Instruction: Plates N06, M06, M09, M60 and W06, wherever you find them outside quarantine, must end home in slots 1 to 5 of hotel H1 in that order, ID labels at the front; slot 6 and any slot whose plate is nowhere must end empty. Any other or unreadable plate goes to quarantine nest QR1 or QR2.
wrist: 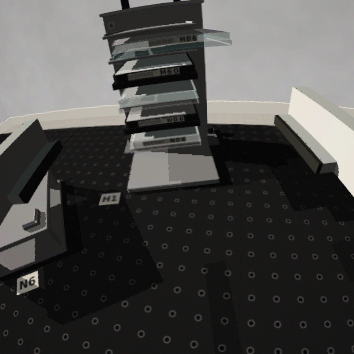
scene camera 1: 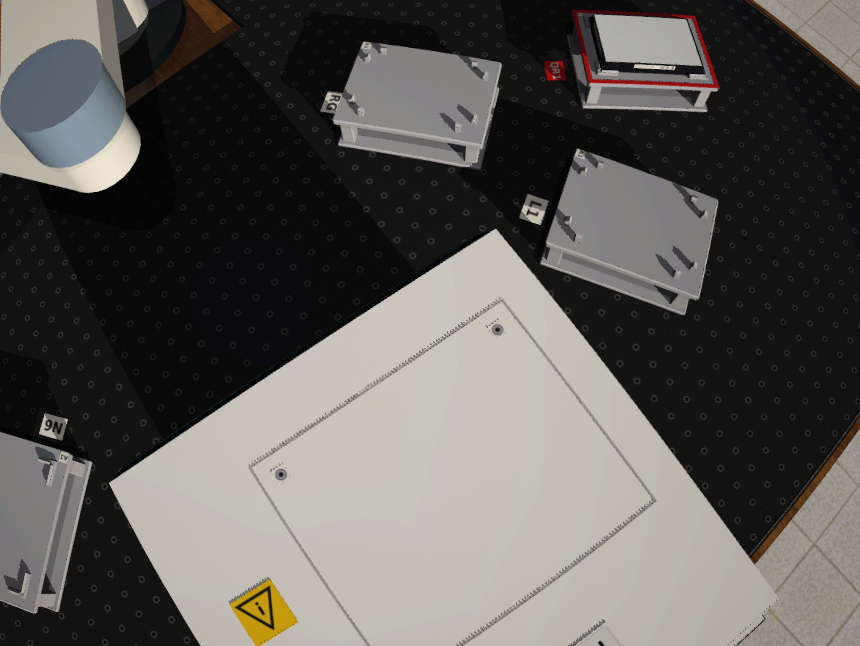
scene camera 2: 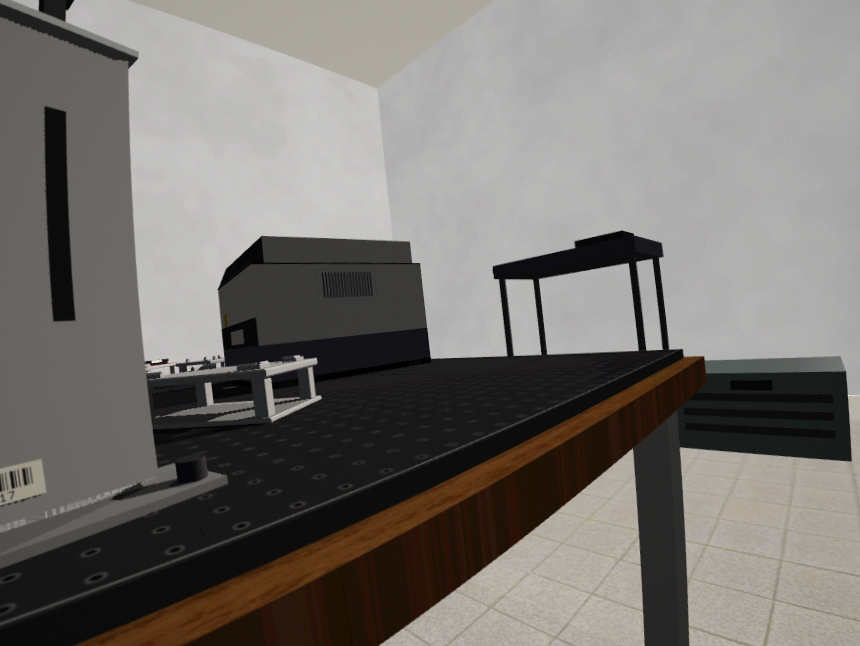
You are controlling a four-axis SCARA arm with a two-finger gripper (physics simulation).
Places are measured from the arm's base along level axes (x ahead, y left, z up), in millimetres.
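Where they show: gripper, fingertip midpoint: [wrist: 162, 114].
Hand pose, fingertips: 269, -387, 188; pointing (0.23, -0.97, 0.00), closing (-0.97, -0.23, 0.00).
Each offset is from my fingertips to the top centre of the thing, as dx, dy, dz. "pt": to the spot under its first point.
Hotel H1 {pt +69, -229, +48} [wrist: 150, 19] stands ahead in the wrist view. From the bottom up it holds white-framed N06 {+52, -167, -77} [wrist: 170, 140], black W06 {+52, -167, -51} [wrist: 162, 121], a clear plate {+52, -167, -25} [wrist: 161, 95] with no readable label, black M60 {+52, -167, +1} [wrist: 159, 74], and clear M06 {+36, -172, +30} [wrist: 170, 41]. M06 sits skewed, its right end sticking out past the hotel's side. The top shelf shows no plate. My gripper [wrist: 162, 114] is open and empty, its fingers wide apart at the left and right, short of the hotel. A black-based plate {+299, +853, -111} [scene camera 1: 647, 41] with an unreadable label rests on red-rimmed nest QR1 {pt +296, +763, -153} [scene camera 1: 593, 94].
Nests RG {+176, +600, -115} [scene camera 1: 420, 93] and L1 {+445, +655, -115} [scene camera 1: 632, 222] carry no plate; neither does the visible part of N6 {+253, -23, -119} [scene camera 1: 24, 514] [wrist: 17, 222]. A white instrument housing {+553, +289, +77} [scene camera 1: 444, 445] fills the lower middle. The arm [scene camera 1: 62, 104] is at upper left. A tall grey housing {pt +123, -246, -25} [scene camera 2: 93, 208] stands at the table's edge.
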